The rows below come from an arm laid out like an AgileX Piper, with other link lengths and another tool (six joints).
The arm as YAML. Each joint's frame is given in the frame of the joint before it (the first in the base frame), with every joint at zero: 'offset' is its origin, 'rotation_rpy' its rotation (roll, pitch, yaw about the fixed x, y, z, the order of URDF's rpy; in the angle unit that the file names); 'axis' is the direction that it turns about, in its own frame. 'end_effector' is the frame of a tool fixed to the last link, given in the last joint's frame.
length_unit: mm
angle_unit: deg
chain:
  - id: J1
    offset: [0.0, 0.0, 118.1]
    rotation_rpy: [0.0, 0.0, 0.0]
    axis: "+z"
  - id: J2
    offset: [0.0, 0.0, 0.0]
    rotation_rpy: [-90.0, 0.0, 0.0]
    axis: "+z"
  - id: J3
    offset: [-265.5, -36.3, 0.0]
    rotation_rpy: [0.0, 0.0, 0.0]
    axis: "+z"
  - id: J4
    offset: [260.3, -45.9, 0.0]
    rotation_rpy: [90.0, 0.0, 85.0]
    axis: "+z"
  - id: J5
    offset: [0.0, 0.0, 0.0]
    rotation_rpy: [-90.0, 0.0, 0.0]
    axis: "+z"
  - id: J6
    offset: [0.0, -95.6, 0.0]
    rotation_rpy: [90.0, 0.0, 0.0]
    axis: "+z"
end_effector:
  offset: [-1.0, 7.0, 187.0]
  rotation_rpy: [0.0, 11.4, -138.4]
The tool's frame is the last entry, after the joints.
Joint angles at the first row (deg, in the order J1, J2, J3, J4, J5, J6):
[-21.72, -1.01, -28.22, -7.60, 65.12, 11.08]
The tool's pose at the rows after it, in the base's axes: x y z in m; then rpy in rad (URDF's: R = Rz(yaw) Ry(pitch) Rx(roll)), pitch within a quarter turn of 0, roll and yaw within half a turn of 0:
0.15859 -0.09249 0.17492 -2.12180 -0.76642 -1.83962
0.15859 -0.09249 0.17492 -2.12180 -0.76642 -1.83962
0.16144 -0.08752 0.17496 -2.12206 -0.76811 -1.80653
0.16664 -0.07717 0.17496 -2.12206 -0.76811 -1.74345
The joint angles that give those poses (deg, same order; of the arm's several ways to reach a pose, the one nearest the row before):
[-21.75, -1.01, -28.22, -7.60, 65.12, 11.08]
[-21.75, -1.01, -28.22, -7.60, 65.12, 11.08]
[-19.79, -1.01, -28.22, -7.72, 65.12, 11.08]
[-16.18, -1.01, -28.22, -7.72, 65.12, 11.08]

